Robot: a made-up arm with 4 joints. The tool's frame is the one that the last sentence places.
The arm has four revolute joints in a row. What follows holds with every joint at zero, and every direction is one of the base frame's. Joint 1 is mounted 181 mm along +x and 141 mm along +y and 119 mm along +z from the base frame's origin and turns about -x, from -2.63 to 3.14 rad. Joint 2 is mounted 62 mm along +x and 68 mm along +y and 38 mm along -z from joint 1 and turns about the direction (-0.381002, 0.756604, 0.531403), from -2.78 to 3.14 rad. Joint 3 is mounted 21 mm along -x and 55 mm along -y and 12 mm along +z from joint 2 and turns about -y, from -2.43 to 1.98 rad. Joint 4 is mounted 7 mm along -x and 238 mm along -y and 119 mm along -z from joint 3 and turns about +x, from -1.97 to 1.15 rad. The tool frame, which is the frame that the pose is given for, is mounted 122 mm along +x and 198 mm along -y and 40 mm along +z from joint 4; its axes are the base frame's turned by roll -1.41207, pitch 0.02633 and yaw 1.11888 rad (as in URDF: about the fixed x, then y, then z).
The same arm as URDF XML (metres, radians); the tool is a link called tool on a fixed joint. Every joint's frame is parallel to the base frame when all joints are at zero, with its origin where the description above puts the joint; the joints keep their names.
<robot name="arm">
  <joint name="tool_fixed" type="fixed">
    <parent link="link4"/>
    <child link="tool"/>
    <origin xyz="0.122 -0.198 0.04" rpy="-1.4121 0.0263 1.1189"/>
  </joint>
  <joint name="joint 4" type="revolute">
    <parent link="link3"/>
    <child link="link4"/>
    <origin xyz="-0.007 -0.238 -0.119"/>
    <axis xyz="1 0 0"/>
    <limit lower="-1.97" upper="1.15"/>
  </joint>
  <joint name="joint 3" type="revolute">
    <parent link="link2"/>
    <child link="link3"/>
    <origin xyz="-0.021 -0.055 0.012"/>
    <axis xyz="0 -1 0"/>
    <limit lower="-2.43" upper="1.98"/>
  </joint>
  <joint name="joint 2" type="revolute">
    <parent link="link1"/>
    <child link="link2"/>
    <origin xyz="0.062 0.068 -0.038"/>
    <axis xyz="-0.381002 0.756604 0.531403"/>
    <limit lower="-2.78" upper="3.14"/>
  </joint>
  <joint name="joint 1" type="revolute">
    <parent link="base_link"/>
    <child link="link1"/>
    <origin xyz="0.181 0.141 0.119"/>
    <axis xyz="-1 0 0"/>
    <limit lower="-2.63" upper="3.14"/>
  </joint>
  <link name="base_link"/>
  <link name="link1"/>
  <link name="link2"/>
  <link name="link3"/>
  <link name="link4"/>
  <link name="tool"/>
</robot>

